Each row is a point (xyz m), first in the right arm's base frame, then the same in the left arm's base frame.
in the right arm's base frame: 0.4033 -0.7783 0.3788
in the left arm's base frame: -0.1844 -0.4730 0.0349
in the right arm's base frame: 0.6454 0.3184 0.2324
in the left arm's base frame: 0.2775 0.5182 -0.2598
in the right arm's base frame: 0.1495 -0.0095 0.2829
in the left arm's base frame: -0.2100 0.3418 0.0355
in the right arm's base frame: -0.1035 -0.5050 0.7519
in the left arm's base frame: -0.3505 -0.1068 0.5908
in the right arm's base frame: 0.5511 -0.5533 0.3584
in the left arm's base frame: -0.0035 -0.2986 -0.0637
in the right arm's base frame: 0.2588 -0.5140 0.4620
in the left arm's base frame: -0.1867 -0.1886 0.1644
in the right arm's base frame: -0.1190 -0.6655 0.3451
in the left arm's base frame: -0.6011 -0.2132 0.2483
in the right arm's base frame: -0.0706 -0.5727 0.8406
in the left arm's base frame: -0.3020 -0.1899 0.6563
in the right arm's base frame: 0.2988 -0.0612 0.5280
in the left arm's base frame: 0.0130 0.2246 0.1823
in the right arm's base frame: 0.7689 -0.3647 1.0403
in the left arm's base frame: 0.5522 -0.2516 0.4231
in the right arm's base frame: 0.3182 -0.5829 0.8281
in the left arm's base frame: 0.0127 -0.3091 0.4610
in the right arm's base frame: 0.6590 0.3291 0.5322
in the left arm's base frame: 0.4318 0.4935 -0.0034
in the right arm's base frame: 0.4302 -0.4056 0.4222
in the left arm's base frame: -0.0301 -0.1300 0.0429
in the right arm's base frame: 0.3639 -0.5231 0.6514
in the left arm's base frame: -0.0137 -0.2469 0.2813
